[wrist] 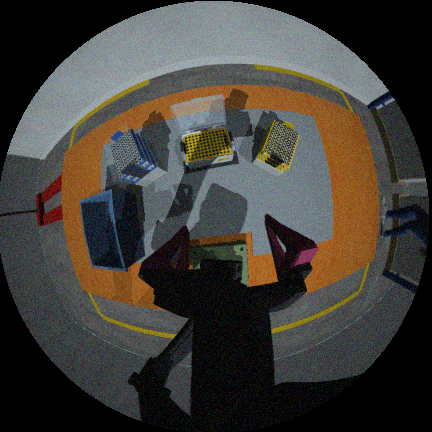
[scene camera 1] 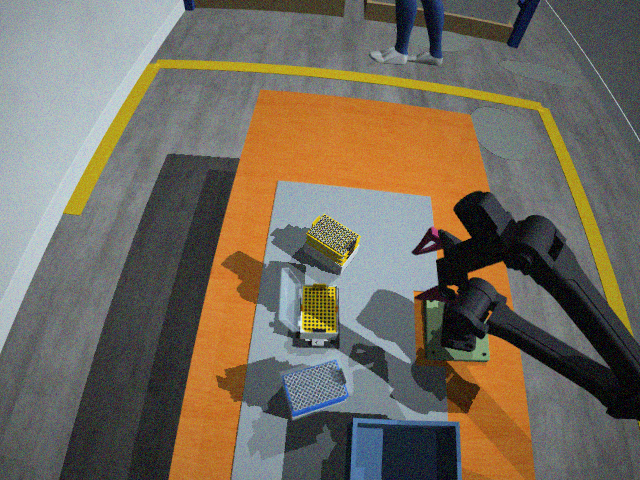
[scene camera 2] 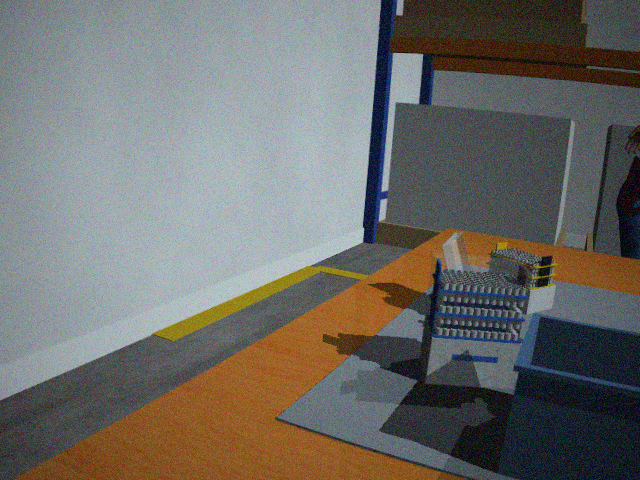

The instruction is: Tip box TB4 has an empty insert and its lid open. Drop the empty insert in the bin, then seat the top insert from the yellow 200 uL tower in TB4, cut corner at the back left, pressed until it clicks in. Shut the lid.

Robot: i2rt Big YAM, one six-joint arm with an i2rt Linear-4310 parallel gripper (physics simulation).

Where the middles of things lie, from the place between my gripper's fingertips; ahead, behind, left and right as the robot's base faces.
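Scene:
You'll find the yellow insert (scene camera 1: 319,301) 17 cm ahead of my hand, 5 cm to the left of it and 16 cm below it. There's a clear lid (scene camera 1: 290,288) too, and that one is 24 cm ahead of my hand, 6 cm to the left and 12 cm below. As for the blue bin (scene camera 2: 568,408), it's 35 cm to the left of my hand, 6 cm behind it and 17 cm below.

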